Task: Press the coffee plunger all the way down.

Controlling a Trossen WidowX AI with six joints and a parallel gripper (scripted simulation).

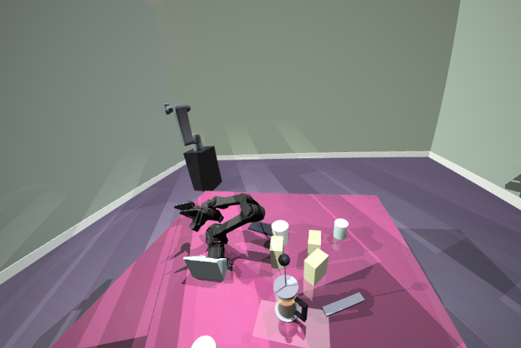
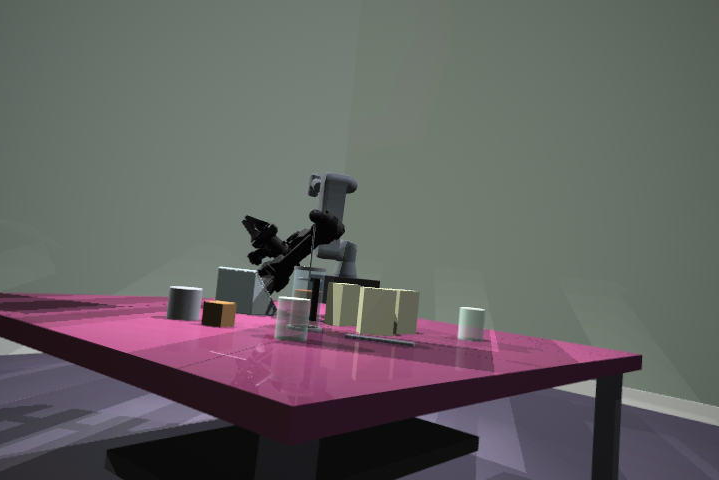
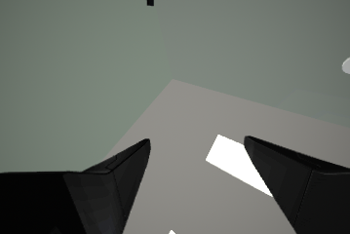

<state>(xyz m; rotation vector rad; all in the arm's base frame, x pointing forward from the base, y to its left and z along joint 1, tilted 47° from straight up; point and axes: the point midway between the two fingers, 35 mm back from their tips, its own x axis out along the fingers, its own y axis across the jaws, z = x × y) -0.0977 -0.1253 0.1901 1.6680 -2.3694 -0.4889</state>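
My gripper tip is now 28 cm short of the dark slab, 25 cm to the right of it and 27 cm above it. Round my gripper tip: white cylinder (40 cm ahead, 18 cm to the left, 23 cm below); then grey cylinder (29 cm ahead, 34 cm to the right, 24 cm below); then glass coffee press (50 cm ahead, 14 cm to the right, 14 cm below).
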